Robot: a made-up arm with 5 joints.
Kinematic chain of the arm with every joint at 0, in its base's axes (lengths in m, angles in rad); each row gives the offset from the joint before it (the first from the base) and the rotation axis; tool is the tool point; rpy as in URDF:
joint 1: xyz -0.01 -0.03 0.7 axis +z
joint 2: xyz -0.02 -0.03 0 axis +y
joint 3: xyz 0.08 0 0.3 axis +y
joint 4: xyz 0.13 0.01 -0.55 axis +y
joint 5: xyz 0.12 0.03 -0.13 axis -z
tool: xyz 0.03 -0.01 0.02 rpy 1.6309 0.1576 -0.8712
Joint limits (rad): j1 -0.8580..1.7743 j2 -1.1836..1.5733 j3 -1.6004..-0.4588 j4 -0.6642..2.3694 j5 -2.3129..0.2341
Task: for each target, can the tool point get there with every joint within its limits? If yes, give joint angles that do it. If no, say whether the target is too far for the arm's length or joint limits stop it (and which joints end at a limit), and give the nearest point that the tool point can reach.
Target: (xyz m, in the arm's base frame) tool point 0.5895 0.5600 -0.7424
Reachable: no: too far | nearest point 0.3534 0.3277 -0.0939 | short by 0.728 m
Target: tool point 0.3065 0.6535 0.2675
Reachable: yes | joints 1.0819 0.9764 -1.3890 0.1998 -1.9406
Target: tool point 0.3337 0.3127 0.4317
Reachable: yes | joints 0.7051 0.3204 -0.9273 2.0162 -1.4249
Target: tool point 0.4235 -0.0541 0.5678
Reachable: yes | joints -0.1291 -0.2919 -0.5569 1.9641 -1.0890
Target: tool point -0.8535 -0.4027 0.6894
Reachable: no: joint limits stop it (at a limit: joint 2, joint 3) | nearest point -0.3029 -0.1594 0.3519 | short by 0.690 m
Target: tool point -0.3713 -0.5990 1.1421
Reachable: no: joint limits stop it (at a limit: joint 2, joint 3, joint 4) | nearest point -0.2109 -0.3464 1.5072 | short by 0.472 m
